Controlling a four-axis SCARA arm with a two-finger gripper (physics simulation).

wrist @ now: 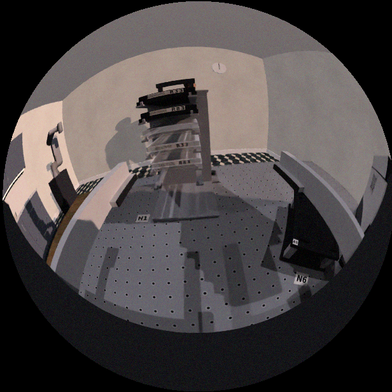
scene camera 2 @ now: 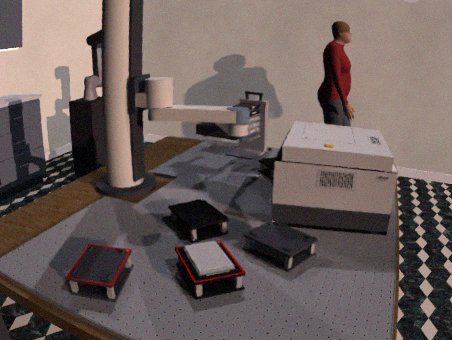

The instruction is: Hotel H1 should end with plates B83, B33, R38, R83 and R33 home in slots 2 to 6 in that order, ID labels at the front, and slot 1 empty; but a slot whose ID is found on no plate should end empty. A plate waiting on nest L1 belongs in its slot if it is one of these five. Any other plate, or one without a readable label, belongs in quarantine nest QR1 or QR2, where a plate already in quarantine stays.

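Places are measured from the arm's base along level axes (x left, y up, z ahead), in metres.
Pixels of known places: arm's base, origin of its link: (scene camera 2: 125, 185).
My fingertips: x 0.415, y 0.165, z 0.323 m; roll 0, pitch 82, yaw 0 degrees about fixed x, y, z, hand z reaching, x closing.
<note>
Ahead of a thing's pixels: the offset from my fingertips to its middle. "*": to the spot under its first point.
Hotel H1 {dx +0.173, dy -0.006, dz -0.014 m} (scene camera 2: 261, 131) (wrist: 205, 135) stands at the back of the table. In the wrist view, its top two plates are black, labelled R33 (wrist: 175, 92) and R83 (wrist: 176, 109). Lower down are pale plates, their labels reading apparently B33 (wrist: 181, 145) and B83 (wrist: 184, 162). The level between R83 and B33 shows a clear surface without a readable label. My gripper (wrist: 206, 159) is open and empty, facing the hotel from a distance. In the scene view, a white plate {dx -0.854, dy -0.095, dz +0.252 m} (scene camera 2: 209, 256) lies on a red-rimmed nest {* dx -0.868, dy -0.147, dz +0.289 m} (scene camera 2: 220, 281); its label is unreadable. Another red-rimmed nest {dx -0.996, dy -0.124, dz +0.028 m} (scene camera 2: 100, 266) shows no pale plate.
A black nest {dx -0.625, dy -0.122, dz +0.109 m} (scene camera 2: 198, 216) and a dark grey nest {dx -0.673, dy -0.125, dz +0.377 m} (scene camera 2: 281, 241) stand near the red-rimmed ones. A white instrument {dx -0.316, dy -0.026, dz +0.467 m} (scene camera 2: 332, 185) stands on the right. In the wrist view, a black stand (wrist: 315, 225) behind the N6 tag (wrist: 301, 279) is close to the right finger. A person (scene camera 2: 337, 75) stands beyond the table.
</note>
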